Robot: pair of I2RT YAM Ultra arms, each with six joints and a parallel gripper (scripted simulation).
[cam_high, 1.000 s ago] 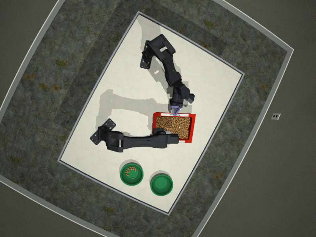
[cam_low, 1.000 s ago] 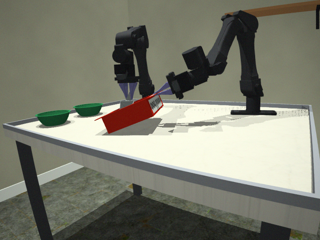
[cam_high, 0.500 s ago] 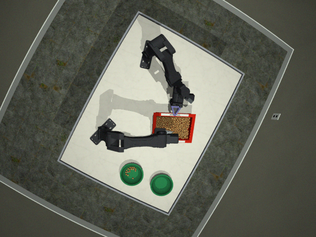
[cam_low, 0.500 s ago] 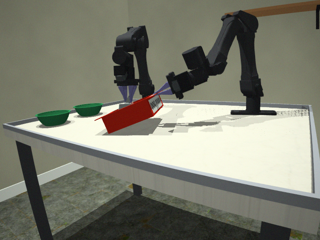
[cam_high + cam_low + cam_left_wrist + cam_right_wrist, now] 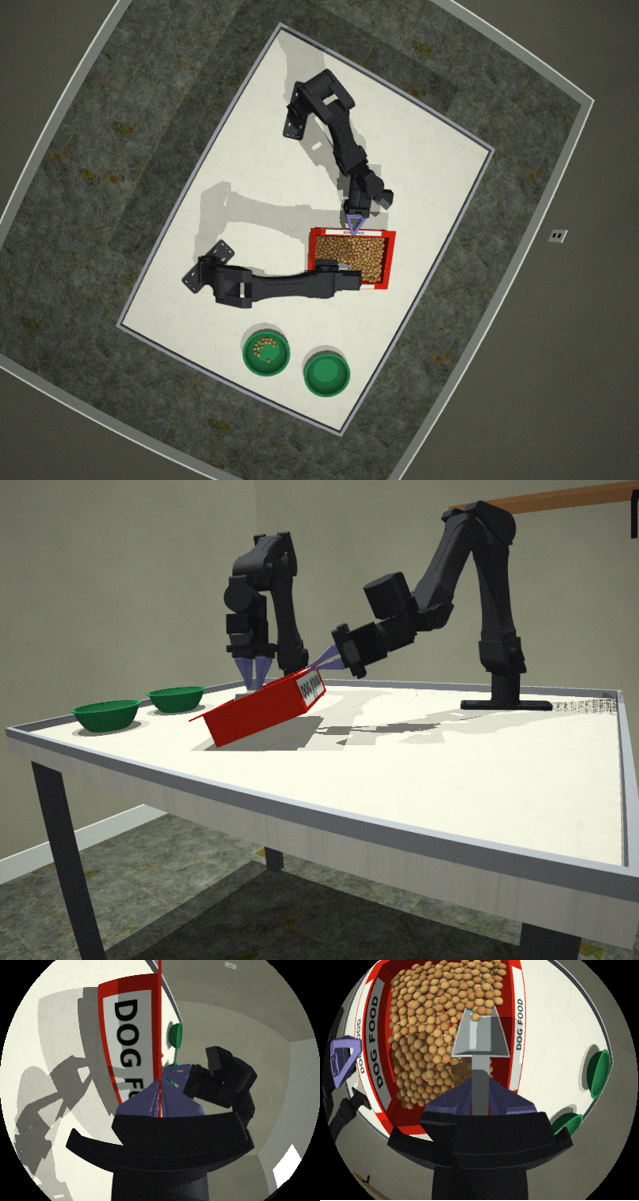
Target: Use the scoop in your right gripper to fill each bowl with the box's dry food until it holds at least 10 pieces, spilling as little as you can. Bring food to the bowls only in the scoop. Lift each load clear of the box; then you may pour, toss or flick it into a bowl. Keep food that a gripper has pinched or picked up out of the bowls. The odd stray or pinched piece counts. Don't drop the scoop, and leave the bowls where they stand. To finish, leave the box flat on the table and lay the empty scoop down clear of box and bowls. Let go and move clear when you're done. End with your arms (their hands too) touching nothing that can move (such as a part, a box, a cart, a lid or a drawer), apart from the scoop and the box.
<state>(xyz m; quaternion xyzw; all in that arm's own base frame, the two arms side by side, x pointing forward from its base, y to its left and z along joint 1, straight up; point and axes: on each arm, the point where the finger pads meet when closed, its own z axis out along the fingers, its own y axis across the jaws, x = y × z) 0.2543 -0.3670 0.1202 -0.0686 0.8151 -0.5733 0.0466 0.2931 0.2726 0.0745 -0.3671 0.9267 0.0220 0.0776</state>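
Right now the box is 40 mm ahead of my right hand and 80 mm to the left of it. Round my right hand: grey scoop: 40 mm ahead, 20 mm to the left, 20 mm below.
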